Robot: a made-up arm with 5 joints.
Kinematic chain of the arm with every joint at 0, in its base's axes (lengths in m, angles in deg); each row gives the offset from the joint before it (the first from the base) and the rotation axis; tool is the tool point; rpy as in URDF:
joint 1: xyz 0.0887 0 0.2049 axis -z
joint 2: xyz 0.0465 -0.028 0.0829 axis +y
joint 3: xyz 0.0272 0 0.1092 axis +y
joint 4: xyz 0.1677 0 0.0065 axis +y
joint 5: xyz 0.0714 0.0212 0 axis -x
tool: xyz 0 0 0 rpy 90 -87.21 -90
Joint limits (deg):
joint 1: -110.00..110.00
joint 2: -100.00..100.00
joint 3: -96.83..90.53
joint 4: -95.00..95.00
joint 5: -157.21..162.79
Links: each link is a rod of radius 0.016 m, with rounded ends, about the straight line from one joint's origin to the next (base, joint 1, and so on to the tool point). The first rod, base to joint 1, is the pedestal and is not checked.
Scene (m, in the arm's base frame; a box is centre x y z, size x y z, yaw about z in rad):
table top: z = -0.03
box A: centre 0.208 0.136 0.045 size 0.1 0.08 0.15 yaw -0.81
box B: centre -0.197 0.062 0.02 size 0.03 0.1 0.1 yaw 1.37
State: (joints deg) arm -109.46 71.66 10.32 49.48 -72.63
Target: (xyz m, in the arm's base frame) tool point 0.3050 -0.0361 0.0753
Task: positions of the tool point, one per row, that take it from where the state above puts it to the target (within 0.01 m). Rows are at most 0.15 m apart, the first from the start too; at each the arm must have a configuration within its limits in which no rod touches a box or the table.
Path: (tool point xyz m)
1: 0.0805 0.1891 0.0941
2: 0.1373 0.2284 0.1213
3: 0.2108 0.2428 0.1585
4: 0.2885 0.2261 0.2042
5: 0.3563 0.1785 0.2564
6: 0.3752 0.1011 0.1874
7: 0.3565 0.0237 0.1257
8: 0.3050 -0.0361 0.0753

